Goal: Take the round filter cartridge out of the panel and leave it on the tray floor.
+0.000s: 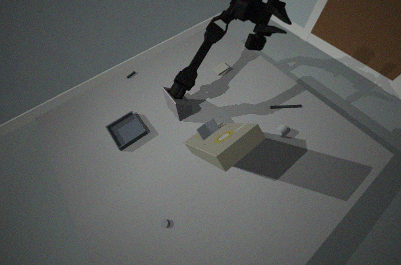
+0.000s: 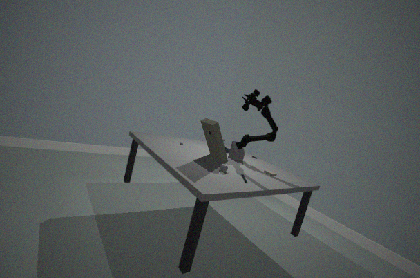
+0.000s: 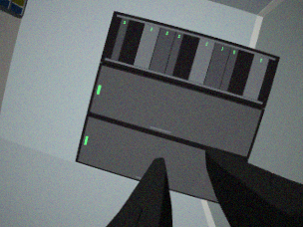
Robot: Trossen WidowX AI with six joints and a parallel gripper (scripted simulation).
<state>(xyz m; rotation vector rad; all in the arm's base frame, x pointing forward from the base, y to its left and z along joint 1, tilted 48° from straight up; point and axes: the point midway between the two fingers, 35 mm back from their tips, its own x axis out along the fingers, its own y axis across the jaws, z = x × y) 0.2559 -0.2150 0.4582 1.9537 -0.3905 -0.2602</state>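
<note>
The round filter cartridge lies 3 cm ahead of my gripper tip, 21 cm to the right of it and 35 cm below it. From my gripper tip the other things lie so: beige service panel: 2 cm behind, 20 cm to the right, 42 cm below; then grey cylinder: 6 cm ahead, 56 cm to the right, 57 cm below; then pale block: 38 cm behind, 19 cm to the left, 57 cm below.
</note>
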